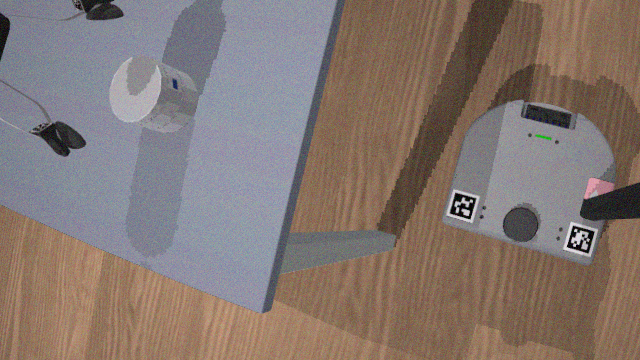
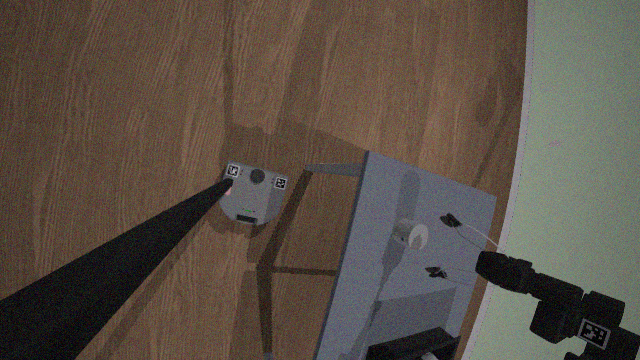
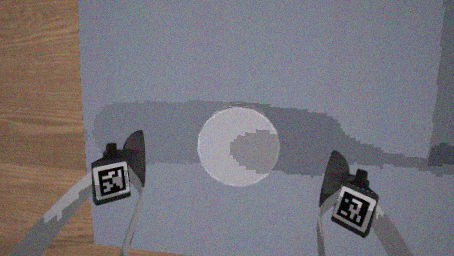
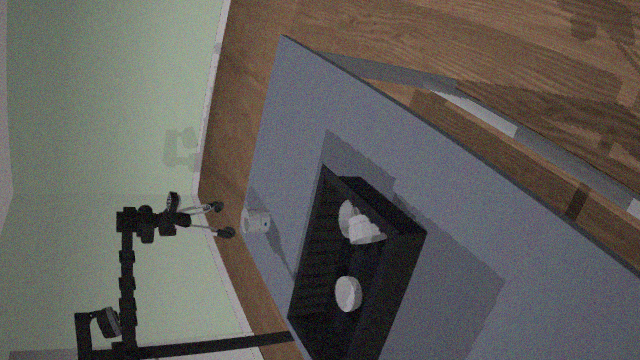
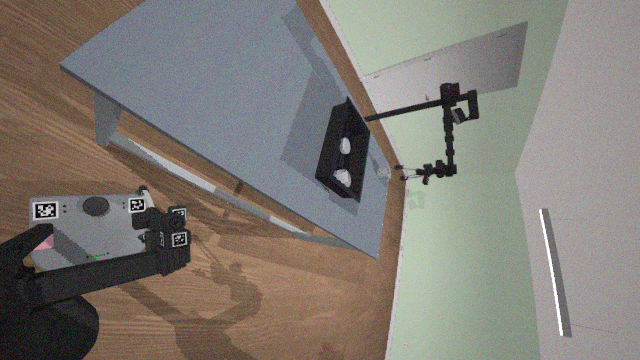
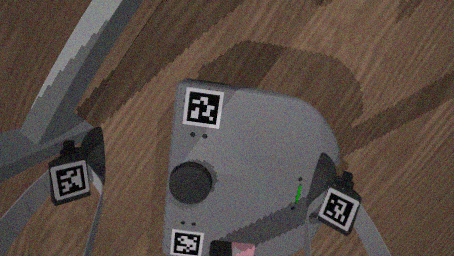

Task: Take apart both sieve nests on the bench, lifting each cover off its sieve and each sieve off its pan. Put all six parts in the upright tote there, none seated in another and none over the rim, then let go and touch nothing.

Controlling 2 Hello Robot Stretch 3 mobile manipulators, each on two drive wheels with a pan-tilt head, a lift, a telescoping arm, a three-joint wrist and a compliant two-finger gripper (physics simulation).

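Note:
One white sieve nest stands upright on the bench, closed by a flat round top. The r1 gripper is open and empty near the nest on the wall side, its fingers wider apart than the nest. The black tote stands upright. In it lie one round white part and a cluster of white parts close together; whether any are seated is unclear. The r2 gripper is open and empty above its own base.
The blue-grey bench has legs and a low rail. A robot base stands on the floor beside it. The r1 mast and arm stand beyond the bench, near a green wall.

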